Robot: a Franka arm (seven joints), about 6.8 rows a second.
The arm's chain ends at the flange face. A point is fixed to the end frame.
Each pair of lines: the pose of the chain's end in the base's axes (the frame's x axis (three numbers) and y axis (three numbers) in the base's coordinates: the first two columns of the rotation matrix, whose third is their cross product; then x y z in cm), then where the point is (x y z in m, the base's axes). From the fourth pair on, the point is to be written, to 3 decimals.
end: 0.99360, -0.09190, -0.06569, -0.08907, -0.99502, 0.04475, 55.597, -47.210, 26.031
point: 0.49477 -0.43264 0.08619
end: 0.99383, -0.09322, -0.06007, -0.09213, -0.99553, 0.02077, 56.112, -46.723, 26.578
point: 0.50140 -0.42354 0.09216
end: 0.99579, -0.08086, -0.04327, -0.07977, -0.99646, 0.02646, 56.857, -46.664, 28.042
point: 0.51113 -0.42494 0.10554
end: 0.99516, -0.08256, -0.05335, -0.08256, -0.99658, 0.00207, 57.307, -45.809, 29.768
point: 0.514 -0.412 0.124
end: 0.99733, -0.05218, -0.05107, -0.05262, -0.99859, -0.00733, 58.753, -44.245, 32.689
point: 0.528 -0.396 0.154
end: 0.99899, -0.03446, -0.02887, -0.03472, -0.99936, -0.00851, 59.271, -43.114, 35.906
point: 0.536 -0.386 0.185
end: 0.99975, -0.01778, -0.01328, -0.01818, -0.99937, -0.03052, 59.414, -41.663, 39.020
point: 0.540 -0.369 0.216
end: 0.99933, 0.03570, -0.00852, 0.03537, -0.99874, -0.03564, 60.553, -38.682, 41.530
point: 0.549 -0.341 0.241
